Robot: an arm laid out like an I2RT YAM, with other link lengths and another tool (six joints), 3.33 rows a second.
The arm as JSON. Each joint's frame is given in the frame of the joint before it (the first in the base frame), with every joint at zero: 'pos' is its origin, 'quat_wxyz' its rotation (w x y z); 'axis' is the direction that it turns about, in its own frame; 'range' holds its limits. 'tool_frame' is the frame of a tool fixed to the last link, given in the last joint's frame.
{
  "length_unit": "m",
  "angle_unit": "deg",
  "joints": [
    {
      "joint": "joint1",
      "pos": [
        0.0,
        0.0,
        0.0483
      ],
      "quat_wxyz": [
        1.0,
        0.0,
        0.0,
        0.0
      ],
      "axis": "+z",
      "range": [
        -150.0,
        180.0
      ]
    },
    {
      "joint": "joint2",
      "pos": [
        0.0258,
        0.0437,
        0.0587
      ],
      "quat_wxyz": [
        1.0,
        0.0,
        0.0,
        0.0
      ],
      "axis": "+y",
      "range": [
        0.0,
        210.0
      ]
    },
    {
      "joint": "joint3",
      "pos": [
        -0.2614,
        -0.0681,
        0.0
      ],
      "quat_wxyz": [
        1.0,
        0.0,
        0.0,
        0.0
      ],
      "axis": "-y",
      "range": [
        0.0,
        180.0
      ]
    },
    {
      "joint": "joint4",
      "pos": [
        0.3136,
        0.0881,
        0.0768
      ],
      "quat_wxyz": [
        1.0,
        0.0,
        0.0,
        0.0
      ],
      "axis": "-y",
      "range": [
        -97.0,
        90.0
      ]
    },
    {
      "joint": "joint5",
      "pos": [
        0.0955,
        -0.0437,
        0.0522
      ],
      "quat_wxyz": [
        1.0,
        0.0,
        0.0,
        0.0
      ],
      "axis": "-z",
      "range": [
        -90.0,
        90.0
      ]
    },
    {
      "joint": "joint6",
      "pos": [
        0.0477,
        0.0,
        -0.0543
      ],
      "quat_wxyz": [
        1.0,
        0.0,
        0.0,
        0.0
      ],
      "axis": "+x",
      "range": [
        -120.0,
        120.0
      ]
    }
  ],
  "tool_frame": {
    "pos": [
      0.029,
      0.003,
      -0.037
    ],
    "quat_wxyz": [
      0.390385,
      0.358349,
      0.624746,
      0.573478
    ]
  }
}
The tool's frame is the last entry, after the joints.
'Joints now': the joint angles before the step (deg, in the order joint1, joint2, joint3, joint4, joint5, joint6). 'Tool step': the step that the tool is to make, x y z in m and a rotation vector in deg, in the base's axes. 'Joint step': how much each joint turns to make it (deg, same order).
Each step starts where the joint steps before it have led.
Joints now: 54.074, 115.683, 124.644, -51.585, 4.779, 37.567
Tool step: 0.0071, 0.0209, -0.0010, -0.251, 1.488, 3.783
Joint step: 0.288, 8.745, 12.746, -4.986, -3.276, -1.617
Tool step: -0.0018, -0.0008, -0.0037, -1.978, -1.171, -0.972
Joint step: 0.470, -0.094, -0.400, -0.604, 2.497, -0.507
